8 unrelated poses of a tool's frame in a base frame.
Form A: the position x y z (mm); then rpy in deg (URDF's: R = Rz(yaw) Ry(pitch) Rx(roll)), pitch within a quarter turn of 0, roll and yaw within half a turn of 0.
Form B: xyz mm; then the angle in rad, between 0 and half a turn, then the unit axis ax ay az. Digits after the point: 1 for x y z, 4 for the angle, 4 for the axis.
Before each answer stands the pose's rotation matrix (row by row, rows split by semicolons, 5 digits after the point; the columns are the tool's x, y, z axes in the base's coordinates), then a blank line. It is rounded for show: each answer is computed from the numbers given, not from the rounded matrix.
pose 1, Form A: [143.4 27.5 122.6 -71.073 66.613 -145.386]
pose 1, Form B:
-0.32668 0.89880 0.29231; -0.22548 0.22624 -0.94762; -0.91784 -0.37548 0.12875

[143.4 27.5 122.6 2.0781 0.3273 0.6923 -0.6431]
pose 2, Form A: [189.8 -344.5 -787.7 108.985 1.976 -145.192]
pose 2, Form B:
-0.82058 -0.21247 -0.53057; -0.57049 0.24850 0.78281; -0.03448 0.94504 -0.32513

[189.8 -344.5 -787.7 2.8196 0.2563 -0.7838 -0.5657]
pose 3, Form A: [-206.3 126.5 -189.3 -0.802 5.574 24.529]
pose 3, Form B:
0.90545 -0.41635 0.08255; 0.41319 0.90910 0.05305; -0.09713 -0.01393 0.99517

[-206.3 126.5 -189.3 0.4397 -0.0787 0.2110 0.9743]
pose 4, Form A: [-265.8 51.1 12.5 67.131 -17.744 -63.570]
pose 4, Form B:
0.42393 0.22302 -0.87781; -0.85288 0.42444 -0.30406; 0.30476 0.87756 0.37014

[-265.8 51.1 12.5 1.4613 0.5944 -0.5948 -0.5412]
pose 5, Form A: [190.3 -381.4 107.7 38.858 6.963 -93.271]
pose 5, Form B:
-0.05664 0.77309 -0.63176; -0.99101 -0.12037 -0.05845; -0.12123 0.62277 0.77296

[190.3 -381.4 107.7 1.7742 0.3478 -0.2606 -0.9006]
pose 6, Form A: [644.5 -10.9 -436.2 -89.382 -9.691 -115.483]
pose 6, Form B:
-0.42410 -0.06268 0.90344; -0.88983 -0.15659 -0.42858; 0.16833 -0.98567 0.01063

[644.5 -10.9 -436.2 2.4735 -0.4497 0.5933 -0.6676]
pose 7, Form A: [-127.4 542.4 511.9 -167.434 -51.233 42.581]
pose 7, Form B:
0.46105 0.78533 0.41315; 0.42368 -0.60390 0.67513; 0.77970 -0.13623 -0.61116

[-127.4 542.4 511.9 2.6404 -0.8443 -0.3814 -0.3763]
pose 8, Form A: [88.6 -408.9 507.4 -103.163 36.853 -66.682]
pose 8, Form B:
0.31674 -0.44029 0.84013; -0.73482 0.44617 0.51086; -0.59976 -0.77915 -0.18222

[88.6 -408.9 507.4 1.7820 -0.6597 0.7363 -0.1506]
